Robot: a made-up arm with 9 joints.
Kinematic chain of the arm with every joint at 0, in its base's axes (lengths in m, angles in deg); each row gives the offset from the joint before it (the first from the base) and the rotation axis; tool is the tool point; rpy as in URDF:
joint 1: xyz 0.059 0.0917 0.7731 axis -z
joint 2: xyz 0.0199 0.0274 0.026 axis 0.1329 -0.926 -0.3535
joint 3: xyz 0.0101 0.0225 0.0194 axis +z
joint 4: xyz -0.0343 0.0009 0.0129 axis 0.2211 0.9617 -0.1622
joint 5: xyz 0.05 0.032 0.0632 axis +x
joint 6: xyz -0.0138 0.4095 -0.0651 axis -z
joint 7: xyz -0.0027 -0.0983 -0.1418 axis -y
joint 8: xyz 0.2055 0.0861 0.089 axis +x
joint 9: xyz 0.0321 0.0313 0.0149 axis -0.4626 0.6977 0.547
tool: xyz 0.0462 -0.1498 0.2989 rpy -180 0 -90
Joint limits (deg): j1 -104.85..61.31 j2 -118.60..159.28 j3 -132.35..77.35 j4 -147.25..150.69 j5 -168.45..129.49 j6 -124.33..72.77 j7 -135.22..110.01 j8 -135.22..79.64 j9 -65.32..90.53
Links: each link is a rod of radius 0.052 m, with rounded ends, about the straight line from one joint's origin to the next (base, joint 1, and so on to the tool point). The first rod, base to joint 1, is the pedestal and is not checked.
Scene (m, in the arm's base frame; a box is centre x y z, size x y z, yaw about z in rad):
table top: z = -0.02
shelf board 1: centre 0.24 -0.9 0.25 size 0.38 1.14 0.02 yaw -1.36
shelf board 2: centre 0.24 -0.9 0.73 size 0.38 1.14 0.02 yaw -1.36
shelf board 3: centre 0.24 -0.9 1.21 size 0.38 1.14 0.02 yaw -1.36
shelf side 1: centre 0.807 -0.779 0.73 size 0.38 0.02 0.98 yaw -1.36
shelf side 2: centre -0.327 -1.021 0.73 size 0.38 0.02 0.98 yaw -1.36
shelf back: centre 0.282 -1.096 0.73 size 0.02 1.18 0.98 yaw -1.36
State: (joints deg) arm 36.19 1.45 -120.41 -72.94 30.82 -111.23 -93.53 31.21 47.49
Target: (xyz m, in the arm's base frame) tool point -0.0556 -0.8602 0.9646
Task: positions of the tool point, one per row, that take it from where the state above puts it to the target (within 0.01 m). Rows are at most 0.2 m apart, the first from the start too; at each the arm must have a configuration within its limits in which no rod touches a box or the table.
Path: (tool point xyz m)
1: 0.1853 -0.7580 0.4426
2: 0.0237 -0.6933 0.5080
3: -0.0803 -0.6189 0.6128
4: -0.1256 -0.5484 0.6918
5: -0.1204 -0.5866 0.6723
6: -0.1008 -0.6187 0.6733
7: -0.0787 -0.6411 0.7062
8: -0.0691 -0.6457 0.7733
9: -0.0826 -0.6221 0.8654
10: -0.1196 -0.5616 0.9646
11: -0.1061 -0.7284 0.9788
12: -0.0556 -0.8602 0.9646

